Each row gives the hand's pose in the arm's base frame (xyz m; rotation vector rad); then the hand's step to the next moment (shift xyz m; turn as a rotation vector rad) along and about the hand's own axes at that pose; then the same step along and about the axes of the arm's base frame.
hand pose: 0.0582 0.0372 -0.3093 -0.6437 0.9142 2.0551
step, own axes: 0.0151 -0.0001 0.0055 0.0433 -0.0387 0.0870
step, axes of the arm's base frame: -0.0092 0.0111 -0.0071 -0.0043 0.1042 0.0085
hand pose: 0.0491 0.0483 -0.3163 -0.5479 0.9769 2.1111
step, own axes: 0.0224 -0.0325 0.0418 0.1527 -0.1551 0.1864
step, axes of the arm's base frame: 0.0076 0.0569 -0.0034 0.0078 0.2815 -0.0532
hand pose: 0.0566 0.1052 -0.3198 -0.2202 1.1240 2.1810
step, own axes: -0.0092 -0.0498 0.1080 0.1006 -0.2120 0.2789
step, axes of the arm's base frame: 0.0540 0.0996 0.0374 0.0968 0.3512 -0.0117
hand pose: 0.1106 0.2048 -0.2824 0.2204 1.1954 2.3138
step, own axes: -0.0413 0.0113 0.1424 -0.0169 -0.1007 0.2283
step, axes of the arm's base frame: 0.0835 0.0747 0.0978 0.1364 0.2016 0.0575
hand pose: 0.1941 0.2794 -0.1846 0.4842 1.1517 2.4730
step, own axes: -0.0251 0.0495 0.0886 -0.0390 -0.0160 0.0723
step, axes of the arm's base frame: 0.0529 0.0166 0.0886 0.0697 0.0387 0.0255
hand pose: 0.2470 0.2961 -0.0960 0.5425 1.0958 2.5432
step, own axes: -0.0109 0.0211 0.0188 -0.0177 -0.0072 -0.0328
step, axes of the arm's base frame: 0.0153 -0.0068 0.0252 0.0014 -0.0233 -0.0300
